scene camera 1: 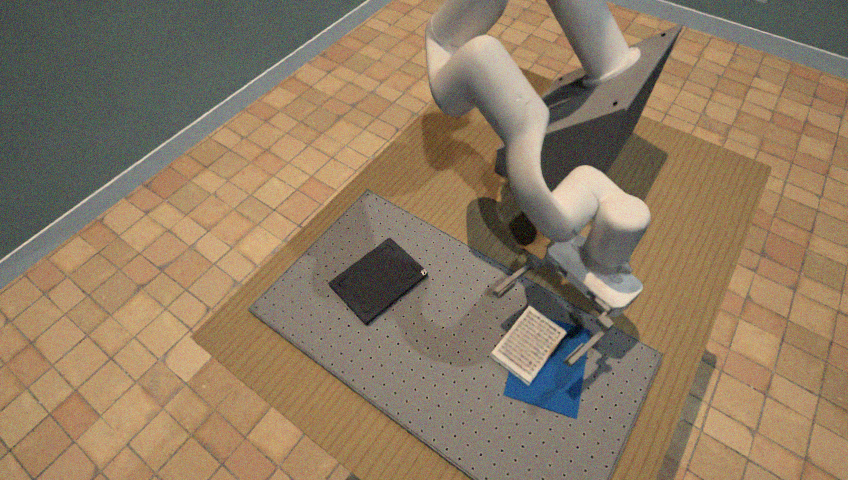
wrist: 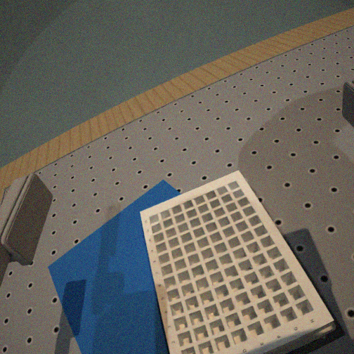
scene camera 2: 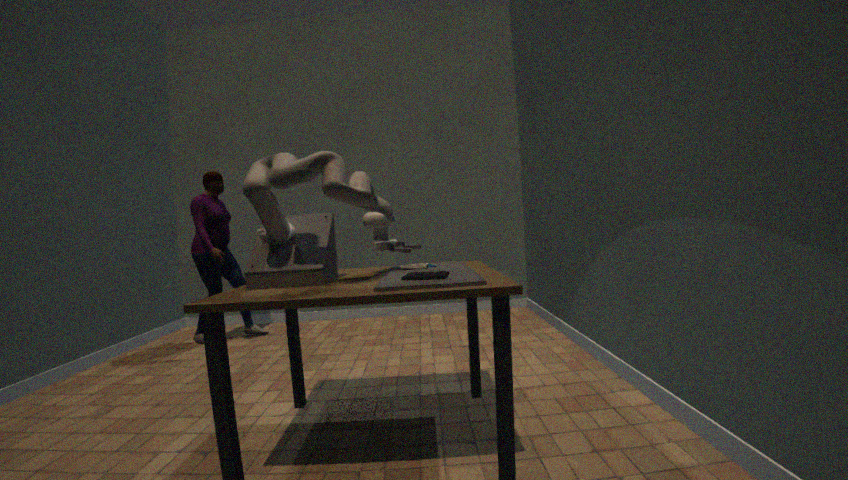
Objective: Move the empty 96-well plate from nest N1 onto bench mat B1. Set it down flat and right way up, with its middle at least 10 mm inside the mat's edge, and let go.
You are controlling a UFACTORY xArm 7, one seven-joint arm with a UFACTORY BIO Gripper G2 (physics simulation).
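Pixels of known places: hand, tool point: (scene camera 1: 538, 320) (scene camera 2: 411, 248); arm's base, link origin: (scene camera 1: 611, 69) (scene camera 2: 280, 234).
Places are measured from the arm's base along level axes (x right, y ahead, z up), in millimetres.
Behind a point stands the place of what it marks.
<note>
The white 96-well plate (scene camera 1: 529, 343) @[x -56, y 585, z -187 mm] (scene camera 2: 418, 265) @[x -10, y 597, z -184 mm] (wrist: 225, 265) lies apparently flat, wells up, at an angle over one side of the blue mat B1 (scene camera 1: 571, 399) @[x -156, y 644, z -199 mm] (wrist: 135, 222). Part of it extends past the mat's edge over the grey perforated board. The mat's edge under the plate is hidden, so I cannot tell exactly how far inside it the plate's middle lies. My gripper (scene camera 1: 533, 326) @[x -53, y 574, z -108 mm] (scene camera 2: 412, 248) (wrist: 190, 162) is open and empty, raised above the plate, its fingers well apart on either side and clear of it. The black nest N1 (scene camera 1: 379, 280) @[x 257, y 593, z -189 mm] (scene camera 2: 425, 275) @[x 296, y 581, z -189 mm] holds no plate.
The grey perforated board (scene camera 1: 452, 398) @[x 30, y 734, z -201 mm] (scene camera 2: 467, 280) @[x 420, y 706, z -201 mm] (wrist: 200, 130) lies on the wooden table (scene camera 1: 708, 196) @[x -307, y 47, z -213 mm] (scene camera 2: 357, 292) @[x 391, y 333, z -214 mm] and bears the nest and mat. The arm's grey pedestal (scene camera 1: 586, 139) @[x -10, y 221, z -13 mm] stands behind them. A person (scene camera 2: 211, 226) stands behind the table at the left in scene camera 2.
</note>
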